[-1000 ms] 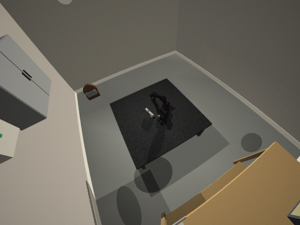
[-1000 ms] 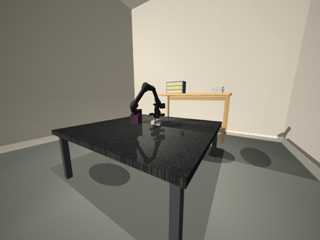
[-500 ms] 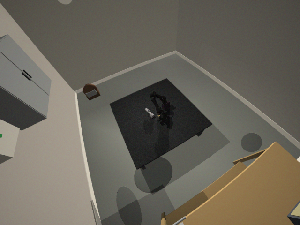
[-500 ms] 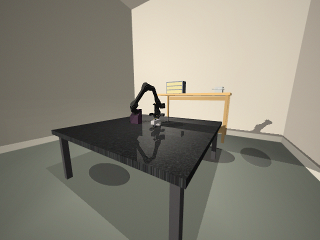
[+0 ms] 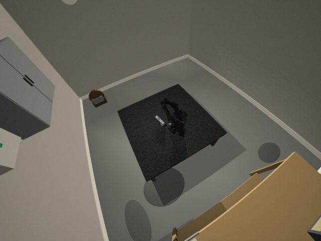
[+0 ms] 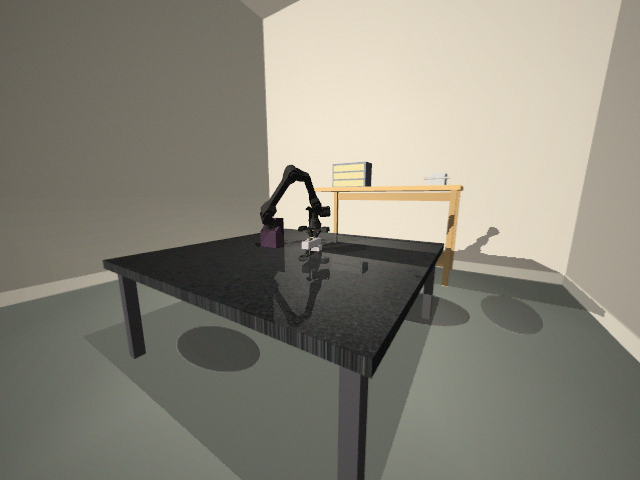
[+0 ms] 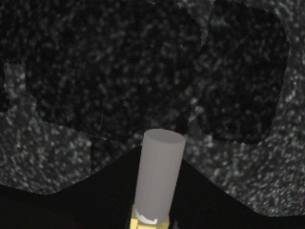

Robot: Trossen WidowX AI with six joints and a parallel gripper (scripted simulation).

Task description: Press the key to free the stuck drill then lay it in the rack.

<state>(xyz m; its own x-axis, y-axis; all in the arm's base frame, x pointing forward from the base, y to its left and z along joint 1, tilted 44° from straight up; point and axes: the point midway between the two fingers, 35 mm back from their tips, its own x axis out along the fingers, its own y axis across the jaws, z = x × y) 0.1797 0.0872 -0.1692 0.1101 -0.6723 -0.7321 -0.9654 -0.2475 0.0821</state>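
Now: gripper tip 1 cm short of the drill, 4 cm to the left of it and 3 cm below it.
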